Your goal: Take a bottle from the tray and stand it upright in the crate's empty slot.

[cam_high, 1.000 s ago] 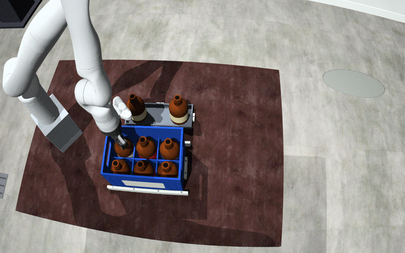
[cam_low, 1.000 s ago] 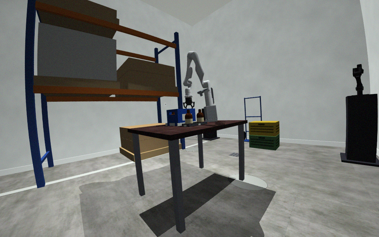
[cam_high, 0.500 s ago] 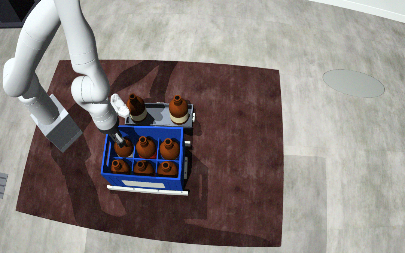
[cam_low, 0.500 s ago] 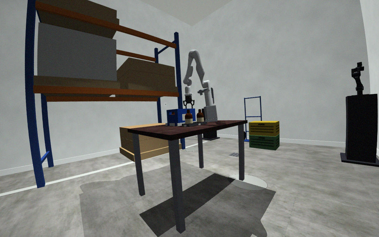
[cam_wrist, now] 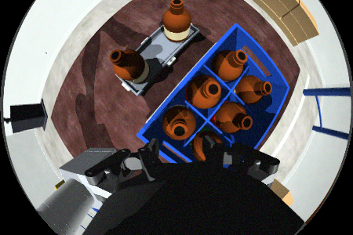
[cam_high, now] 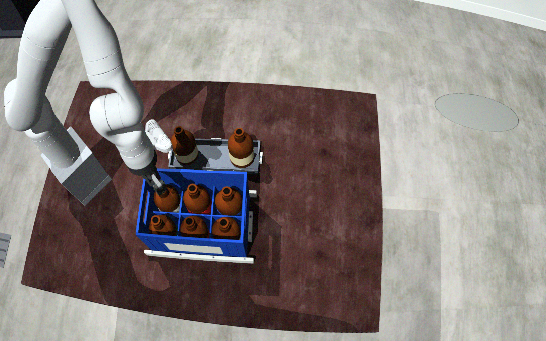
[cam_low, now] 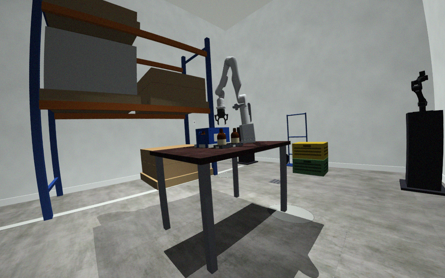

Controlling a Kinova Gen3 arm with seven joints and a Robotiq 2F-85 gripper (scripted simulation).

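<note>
My hand is 13 cm above the brown bottle and 1 cm to the right of it. From my hand the other things lie so: grey tray (20 cm below, 19 cm to the left, 9 cm ahead); crate (13 cm below, 10 cm ahead, 3 cm to the right).
</note>
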